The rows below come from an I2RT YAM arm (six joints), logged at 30 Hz.
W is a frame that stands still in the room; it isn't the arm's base.
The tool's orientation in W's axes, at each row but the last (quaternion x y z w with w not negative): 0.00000 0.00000 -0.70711 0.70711; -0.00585 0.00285 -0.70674 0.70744; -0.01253 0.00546 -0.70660 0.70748; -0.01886 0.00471 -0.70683 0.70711; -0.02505 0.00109 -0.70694 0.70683
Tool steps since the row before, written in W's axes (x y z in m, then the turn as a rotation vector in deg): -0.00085 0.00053 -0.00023 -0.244 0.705 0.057; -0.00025 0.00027 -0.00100 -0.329 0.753 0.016; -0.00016 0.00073 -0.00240 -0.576 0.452 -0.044; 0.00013 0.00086 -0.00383 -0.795 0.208 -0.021; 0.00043 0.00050 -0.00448 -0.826 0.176 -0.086
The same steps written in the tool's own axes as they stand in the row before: -0.00053 -0.00085 -0.00023 -0.705 -0.244 0.057; -0.00027 -0.00024 -0.00100 -0.753 -0.328 0.015; -0.00075 -0.00010 -0.00240 -0.453 -0.574 -0.054; -0.00094 0.00026 -0.00381 -0.209 -0.794 -0.043; -0.00065 0.00059 -0.00444 -0.179 -0.822 -0.110
